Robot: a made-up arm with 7 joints. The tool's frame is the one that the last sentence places. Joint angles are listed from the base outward.
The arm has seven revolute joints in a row. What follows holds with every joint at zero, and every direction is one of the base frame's.
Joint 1 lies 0.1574 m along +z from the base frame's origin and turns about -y.
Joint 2 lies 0.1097 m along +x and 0.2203 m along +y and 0.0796 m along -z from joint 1 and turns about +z.
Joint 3 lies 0.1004 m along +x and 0.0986 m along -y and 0.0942 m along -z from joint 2 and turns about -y.
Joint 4 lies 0.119 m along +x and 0.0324 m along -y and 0.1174 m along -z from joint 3 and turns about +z.
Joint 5 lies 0.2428 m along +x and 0.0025 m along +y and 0.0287 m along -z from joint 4 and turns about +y.
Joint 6 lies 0.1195 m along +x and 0.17 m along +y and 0.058 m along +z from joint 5 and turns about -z.
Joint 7 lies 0.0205 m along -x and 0.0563 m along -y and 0.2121 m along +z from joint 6 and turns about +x.
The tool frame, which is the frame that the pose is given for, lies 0.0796 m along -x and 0.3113 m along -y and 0.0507 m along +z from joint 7; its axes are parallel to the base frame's.
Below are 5 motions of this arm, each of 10 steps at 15 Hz.
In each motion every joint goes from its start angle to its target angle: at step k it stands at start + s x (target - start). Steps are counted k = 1, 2, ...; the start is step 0. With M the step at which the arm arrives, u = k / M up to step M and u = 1 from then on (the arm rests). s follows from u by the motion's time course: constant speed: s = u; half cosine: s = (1 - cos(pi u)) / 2; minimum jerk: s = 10 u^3 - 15 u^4 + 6 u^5.
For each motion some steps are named. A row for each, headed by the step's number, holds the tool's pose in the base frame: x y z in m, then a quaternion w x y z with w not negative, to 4 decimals.
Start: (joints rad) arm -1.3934 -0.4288 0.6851 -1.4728 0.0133 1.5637 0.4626
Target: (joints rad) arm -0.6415 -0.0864 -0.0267 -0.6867 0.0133 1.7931 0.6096
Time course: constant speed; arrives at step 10
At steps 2, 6, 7, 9, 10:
2: 0.2074 0.0011 -0.2858 0.0716 -0.3436 -0.3200 -0.8800
6: 0.2945 0.1246 -0.3567 0.2003 -0.2974 -0.2372 -0.9029
7: 0.3148 0.1621 -0.3631 0.2363 -0.2808 -0.2197 -0.9039
9: 0.3489 0.2406 -0.3620 0.3107 -0.2432 -0.1893 -0.8992
10: 0.3616 0.2803 -0.3549 0.3487 -0.2228 -0.1766 -0.8931

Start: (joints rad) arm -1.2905 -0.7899 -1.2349 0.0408 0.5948 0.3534 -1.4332
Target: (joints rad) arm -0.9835 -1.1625 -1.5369 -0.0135 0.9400 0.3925 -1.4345
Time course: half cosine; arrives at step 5
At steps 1, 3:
1: -0.5407 -0.2012 -0.6133 0.0667 -0.0214 -0.9402 -0.3334
3: -0.6489 -0.1511 -0.6033 0.0528 -0.1859 -0.9342 -0.3000

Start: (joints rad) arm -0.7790 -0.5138 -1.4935 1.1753 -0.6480 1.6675 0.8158
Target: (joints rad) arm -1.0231 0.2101 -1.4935 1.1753 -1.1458 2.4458 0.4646
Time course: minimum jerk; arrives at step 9
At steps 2, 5, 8, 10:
2: 0.0025 0.3037 0.1061 0.3067 0.0933 0.4507 -0.8332
5: 0.0823 0.3257 0.1722 0.2755 -0.1386 0.5271 -0.7919
8: 0.1491 0.3408 0.1847 0.2249 -0.2928 0.5660 -0.7371
10: 0.1511 0.3412 0.1846 0.2231 -0.2972 0.5669 -0.7352

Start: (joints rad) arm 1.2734 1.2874 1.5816 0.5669 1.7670 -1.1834 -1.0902
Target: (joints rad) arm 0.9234 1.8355 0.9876 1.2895 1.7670 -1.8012 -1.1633
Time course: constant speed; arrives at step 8
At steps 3, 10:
3: -0.3912 0.9689 0.0088 0.2896 0.7960 0.2036 -0.4910
10: -0.1834 0.6980 -0.5384 0.5712 0.6289 -0.1356 -0.5097

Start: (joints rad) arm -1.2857 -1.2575 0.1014 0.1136 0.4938 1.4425 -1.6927
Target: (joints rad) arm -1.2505 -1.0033 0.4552 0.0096 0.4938 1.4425 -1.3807
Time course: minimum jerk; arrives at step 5
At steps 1, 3, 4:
1: 0.3579 -0.4474 -0.3200 0.3677 0.4778 -0.7531 0.2633
3: 0.5233 -0.2691 -0.2539 0.2280 0.5700 -0.6882 0.3867
4: 0.5700 -0.1889 -0.2116 0.1612 0.5944 -0.6567 0.4352

